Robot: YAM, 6 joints.
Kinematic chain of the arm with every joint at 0, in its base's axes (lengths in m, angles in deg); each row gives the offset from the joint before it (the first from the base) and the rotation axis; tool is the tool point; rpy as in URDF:
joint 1: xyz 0 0 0.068 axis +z
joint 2: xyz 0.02 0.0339 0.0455 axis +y
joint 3: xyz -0.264 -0.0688 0 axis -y
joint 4: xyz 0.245 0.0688 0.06 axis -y
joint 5: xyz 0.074 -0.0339 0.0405 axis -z
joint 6: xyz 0.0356 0 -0.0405 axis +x
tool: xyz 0 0 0 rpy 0 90 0
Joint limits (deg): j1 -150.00..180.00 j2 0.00..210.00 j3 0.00..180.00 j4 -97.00..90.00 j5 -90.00..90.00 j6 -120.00..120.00
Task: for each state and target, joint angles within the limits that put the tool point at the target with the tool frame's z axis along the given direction. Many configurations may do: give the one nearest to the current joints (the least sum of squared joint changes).
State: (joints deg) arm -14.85 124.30 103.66 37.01 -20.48 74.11
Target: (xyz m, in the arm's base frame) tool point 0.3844 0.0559 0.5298 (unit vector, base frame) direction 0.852 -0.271 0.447
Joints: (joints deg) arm 10.49 100.00 110.56 18.99 24.95 74.11
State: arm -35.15 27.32 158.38 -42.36 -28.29 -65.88
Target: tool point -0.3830 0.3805 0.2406 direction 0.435 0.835 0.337
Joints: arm -41.36 12.68 179.91 -43.48 -66.09 -65.88
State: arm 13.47 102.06 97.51 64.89 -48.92 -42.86
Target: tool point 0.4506 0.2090 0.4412 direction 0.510 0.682 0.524
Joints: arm 23.13 122.39 118.50 39.31 -25.27 -42.86
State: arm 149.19 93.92 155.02 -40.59 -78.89 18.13
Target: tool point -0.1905 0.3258 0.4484 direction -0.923 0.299 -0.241
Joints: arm 116.57 97.38 108.56 -30.69 -43.78 18.13
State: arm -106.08 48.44 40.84 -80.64 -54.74 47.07
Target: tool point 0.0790 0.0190 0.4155 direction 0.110 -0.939 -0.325
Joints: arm -145.07 25.54 86.43 -96.89 -56.41 47.07
